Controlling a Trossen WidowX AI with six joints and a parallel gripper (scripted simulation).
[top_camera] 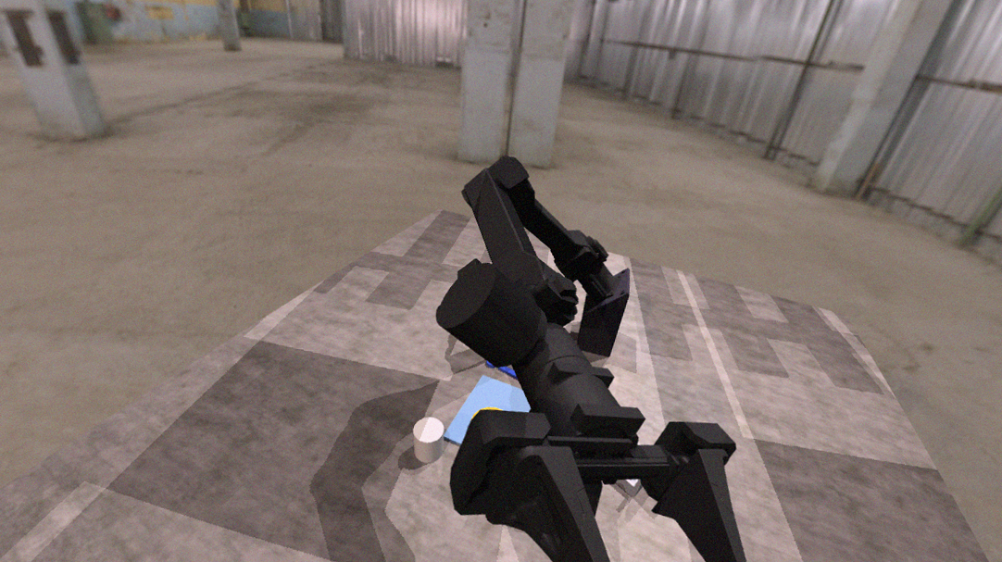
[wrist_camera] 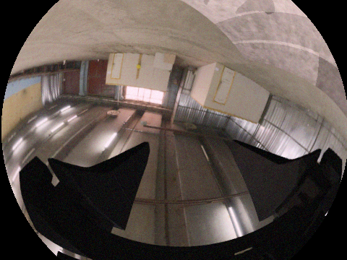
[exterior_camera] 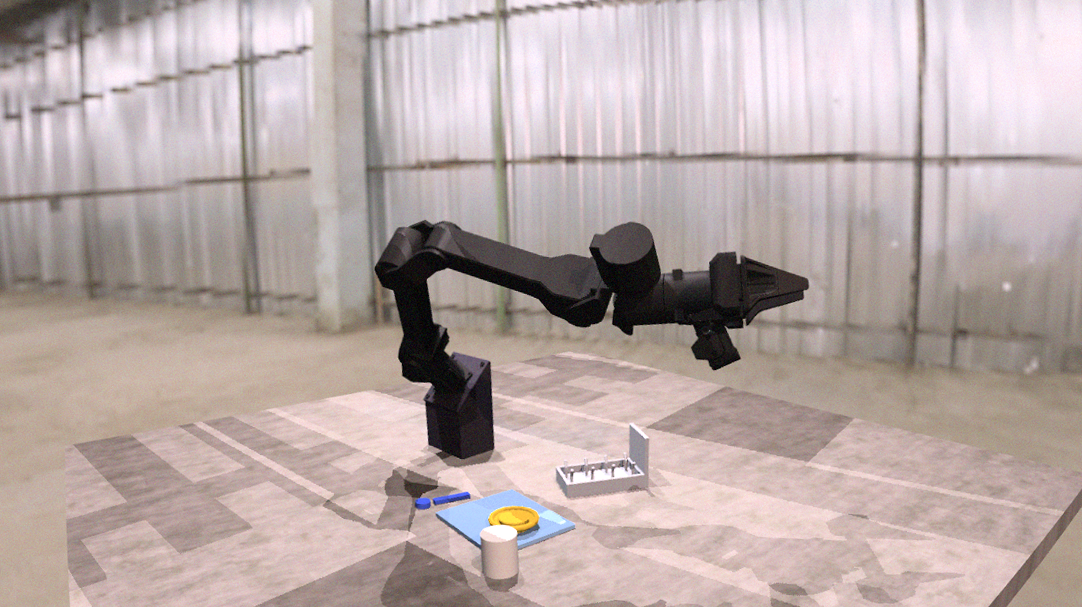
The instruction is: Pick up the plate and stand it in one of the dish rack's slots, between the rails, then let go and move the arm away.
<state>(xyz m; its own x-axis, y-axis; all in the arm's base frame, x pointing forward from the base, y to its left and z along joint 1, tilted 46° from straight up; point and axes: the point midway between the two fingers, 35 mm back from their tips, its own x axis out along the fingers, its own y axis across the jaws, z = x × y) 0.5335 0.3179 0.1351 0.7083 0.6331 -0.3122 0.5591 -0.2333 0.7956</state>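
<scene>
My gripper tip is now 320 mm above the yellow plate, 280 mm past it and 230 mm to the left of it. From my gripper tip the other things lie so: grey dish rack: 340 mm behind, 310 mm below, 40 mm to the right; beige cup: 310 mm below, 290 mm to the right, 200 mm behind; small blue utensil: 410 mm behind, 330 mm below, 280 mm to the right.
</scene>
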